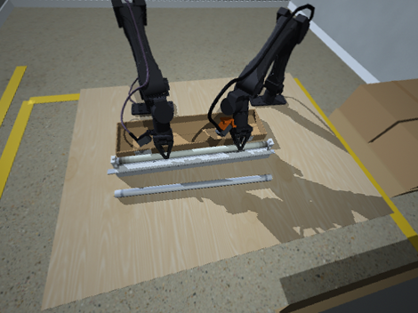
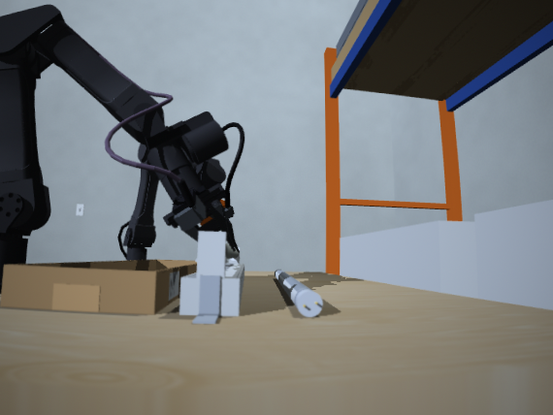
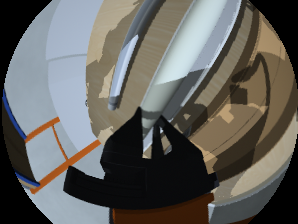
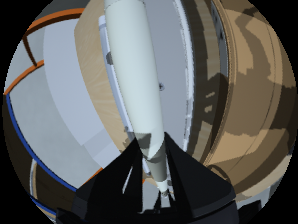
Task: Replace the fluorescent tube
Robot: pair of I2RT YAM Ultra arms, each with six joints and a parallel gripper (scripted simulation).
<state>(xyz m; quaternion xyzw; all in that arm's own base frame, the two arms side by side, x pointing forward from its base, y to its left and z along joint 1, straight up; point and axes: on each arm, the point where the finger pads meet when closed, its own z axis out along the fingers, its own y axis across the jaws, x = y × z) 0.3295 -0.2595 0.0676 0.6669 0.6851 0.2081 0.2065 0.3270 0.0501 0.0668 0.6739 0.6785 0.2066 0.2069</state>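
Now: right hand 12 cm to the right of the white fixture and 1 cm above it. Round my right hand: brown carton (14 cm behind, 12 cm to the left, 4 cm below); LED tube (11 cm to the left, 11 cm ahead, 5 cm below); old fluorescent tube (12 cm to the left).
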